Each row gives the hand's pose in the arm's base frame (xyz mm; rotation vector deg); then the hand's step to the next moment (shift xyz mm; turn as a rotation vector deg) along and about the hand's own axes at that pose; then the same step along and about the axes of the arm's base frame.
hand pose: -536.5 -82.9 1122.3 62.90 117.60 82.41
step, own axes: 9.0 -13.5 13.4 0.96 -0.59 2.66
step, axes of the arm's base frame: -1.1 12.9 -16.6 1.06 2.25 -1.47
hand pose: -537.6 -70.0 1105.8 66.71 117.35 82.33
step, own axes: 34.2 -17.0 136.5 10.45 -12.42 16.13
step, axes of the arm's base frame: 68.6 105.2 -65.6 0.10 16.15 -16.21
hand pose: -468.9 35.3 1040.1 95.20 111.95 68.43
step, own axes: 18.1 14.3 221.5 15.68 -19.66 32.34
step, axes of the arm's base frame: 158.6 102.4 -118.1 5.13 27.42 -30.00
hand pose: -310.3 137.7 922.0 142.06 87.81 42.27
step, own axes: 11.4 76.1 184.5 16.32 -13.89 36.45
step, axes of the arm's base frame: 152.3 -0.6 -129.5 11.94 25.81 -31.29
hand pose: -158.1 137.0 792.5 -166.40 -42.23 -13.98
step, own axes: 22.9 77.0 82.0 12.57 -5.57 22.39
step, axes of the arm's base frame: 67.1 -42.6 -82.8 10.97 14.45 -19.01
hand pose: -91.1 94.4 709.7 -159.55 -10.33 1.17
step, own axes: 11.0 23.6 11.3 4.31 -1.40 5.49
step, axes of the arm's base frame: 13.4 -16.7 -18.6 3.90 3.73 -4.64
